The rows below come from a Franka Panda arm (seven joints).
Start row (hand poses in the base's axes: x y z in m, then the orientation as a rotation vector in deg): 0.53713 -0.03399 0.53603 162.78 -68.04 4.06
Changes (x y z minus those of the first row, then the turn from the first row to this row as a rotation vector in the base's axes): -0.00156 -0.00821 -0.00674 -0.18 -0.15 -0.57; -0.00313 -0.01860 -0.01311 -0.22 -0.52 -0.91; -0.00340 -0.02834 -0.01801 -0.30 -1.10 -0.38; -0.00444 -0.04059 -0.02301 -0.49 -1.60 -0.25; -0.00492 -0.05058 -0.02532 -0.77 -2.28 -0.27; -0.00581 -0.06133 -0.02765 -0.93 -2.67 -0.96; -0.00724 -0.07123 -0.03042 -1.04 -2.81 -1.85; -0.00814 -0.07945 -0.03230 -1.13 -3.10 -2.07; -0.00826 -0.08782 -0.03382 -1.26 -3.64 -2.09; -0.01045 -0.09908 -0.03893 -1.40 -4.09 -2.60; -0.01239 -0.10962 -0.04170 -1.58 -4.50 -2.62; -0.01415 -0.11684 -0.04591 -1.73 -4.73 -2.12; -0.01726 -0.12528 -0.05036 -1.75 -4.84 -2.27
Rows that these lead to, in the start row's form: 0.53557 -0.04220 0.52929 162.32 -68.80 4.35; 0.53400 -0.05259 0.52292 162.18 -69.34 4.89; 0.53373 -0.06233 0.51802 162.61 -68.67 5.79; 0.53269 -0.07458 0.51302 162.67 -68.51 6.62; 0.53221 -0.08457 0.51071 162.61 -68.55 7.75; 0.53132 -0.09532 0.50838 162.15 -69.53 8.36; 0.52989 -0.10522 0.50561 161.53 -70.76 8.58; 0.52899 -0.11344 0.50373 161.39 -71.09 9.04; 0.52887 -0.12181 0.50221 161.40 -71.16 9.89; 0.52668 -0.13307 0.49710 161.07 -71.90 10.59; 0.52474 -0.14361 0.49433 161.00 -71.93 11.27; 0.52298 -0.15083 0.49012 161.25 -71.21 11.71; 0.51987 -0.15927 0.48567 161.16 -71.43 11.87
